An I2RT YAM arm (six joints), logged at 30 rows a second.
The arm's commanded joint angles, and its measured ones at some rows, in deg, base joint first. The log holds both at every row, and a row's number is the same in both.
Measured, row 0:
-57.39, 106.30, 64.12, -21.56, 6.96, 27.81
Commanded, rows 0 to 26:
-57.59, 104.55, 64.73, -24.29, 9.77, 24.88
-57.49, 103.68, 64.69, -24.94, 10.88, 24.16
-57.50, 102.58, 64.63, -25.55, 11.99, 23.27
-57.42, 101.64, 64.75, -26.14, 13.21, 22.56
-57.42, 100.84, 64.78, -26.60, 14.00, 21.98
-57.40, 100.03, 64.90, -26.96, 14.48, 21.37
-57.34, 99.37, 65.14, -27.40, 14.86, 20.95
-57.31, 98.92, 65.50, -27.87, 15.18, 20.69
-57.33, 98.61, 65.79, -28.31, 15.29, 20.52
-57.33, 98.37, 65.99, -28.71, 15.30, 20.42
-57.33, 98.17, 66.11, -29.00, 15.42, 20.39
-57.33, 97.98, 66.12, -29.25, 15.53, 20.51
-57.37, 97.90, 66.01, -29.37, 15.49, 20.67
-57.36, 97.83, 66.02, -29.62, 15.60, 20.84
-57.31, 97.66, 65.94, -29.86, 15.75, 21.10
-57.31, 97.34, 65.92, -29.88, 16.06, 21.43
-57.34, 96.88, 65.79, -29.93, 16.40, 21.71
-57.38, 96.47, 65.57, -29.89, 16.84, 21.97
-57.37, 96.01, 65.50, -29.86, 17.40, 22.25
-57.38, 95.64, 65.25, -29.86, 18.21, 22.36
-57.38, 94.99, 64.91, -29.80, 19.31, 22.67
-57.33, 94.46, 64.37, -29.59, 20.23, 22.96
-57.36, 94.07, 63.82, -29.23, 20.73, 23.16
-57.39, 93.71, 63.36, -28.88, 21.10, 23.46
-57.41, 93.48, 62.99, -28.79, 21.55, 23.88
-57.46, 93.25, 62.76, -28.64, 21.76, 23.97
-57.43, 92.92, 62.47, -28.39, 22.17, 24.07
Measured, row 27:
-57.10, 96.16, 63.07, -31.03, 16.93, 22.02
